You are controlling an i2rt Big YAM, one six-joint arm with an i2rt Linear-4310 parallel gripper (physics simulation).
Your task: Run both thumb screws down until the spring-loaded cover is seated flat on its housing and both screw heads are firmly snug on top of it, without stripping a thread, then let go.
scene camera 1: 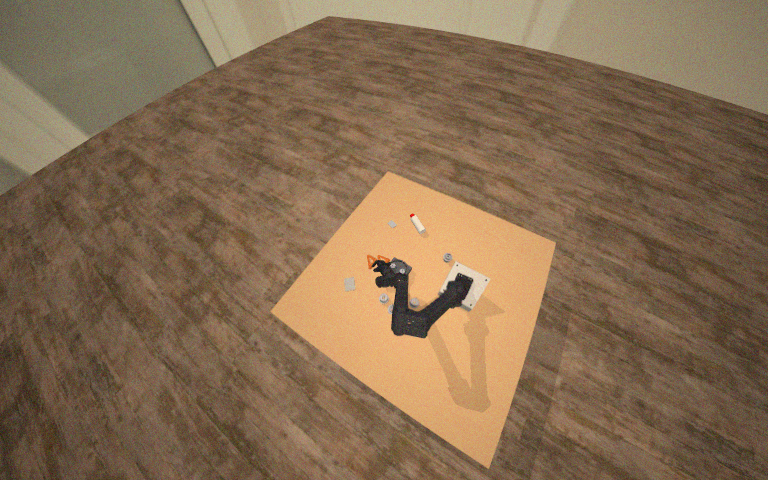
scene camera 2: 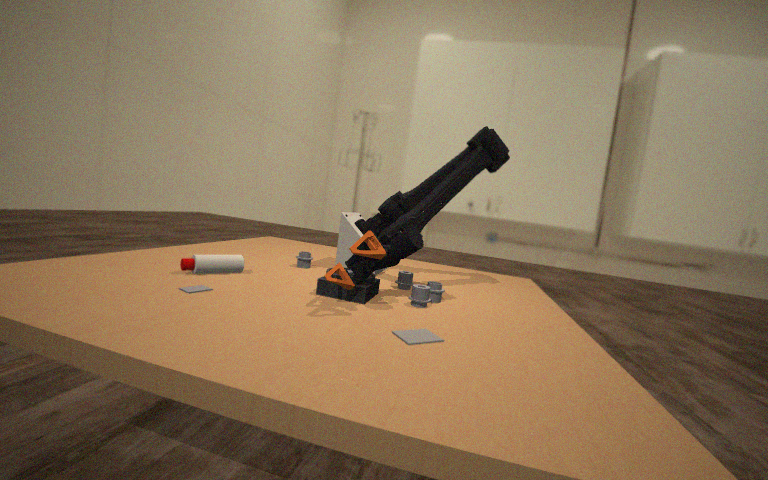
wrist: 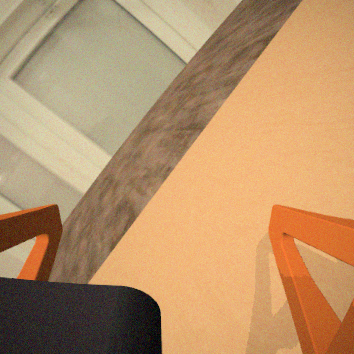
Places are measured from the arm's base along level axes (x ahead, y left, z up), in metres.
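Pixels of known places: gripper, fingertip midpoint: (scene camera 1: 372,255) (scene camera 2: 338,264) (wrist: 164,218); arm's base, origin of the base link: (scene camera 1: 461,285).
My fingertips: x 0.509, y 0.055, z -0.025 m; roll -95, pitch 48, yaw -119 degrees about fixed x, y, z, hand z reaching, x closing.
For each thing: its top centre in the pictures, then the offset to it from my fingertips. Level surfaces: height alone.
- dark housing with its cover, middle of its top: (scene camera 1: 397,269) dx -0.156, dy -0.009, dz -0.046 m
- black housing, middle of its top: (scene camera 2: 351,272) (scene camera 1: 397,269) dx -0.156, dy -0.009, dz -0.044 m
- white tube with red cap, middle of its top: (scene camera 2: 213,254) (scene camera 1: 417,220) dx -0.115, dy -0.376, dz -0.050 m
- mat, its level: dz -0.100 m
The dark housing with its cover (scene camera 1: 401,264) stands on the orange-tan mat, and two small grey screw heads show on top in scene camera 1. In scene camera 2 the black housing (scene camera 2: 345,289) sits low behind and below the fingers, which partly hide its top. How flat the cover sits and how snug the screws are cannot be told. My gripper (scene camera 1: 377,260) (scene camera 2: 353,261) (wrist: 164,218) is open and empty, with its orange fingers wide apart. It is tilted and hangs close beside the housing's top. The housing does not show in the wrist view.
Several grey flanged cylinders (scene camera 1: 384,297) (scene camera 2: 420,295) stand near the housing; another (scene camera 1: 447,257) (scene camera 2: 304,259) is by the white base plate (scene camera 1: 481,285). A white tube with red cap (scene camera 1: 417,224) (scene camera 2: 218,263) and two flat grey tiles (scene camera 1: 349,284) (scene camera 2: 417,336) lie on the mat (scene camera 1: 351,333).
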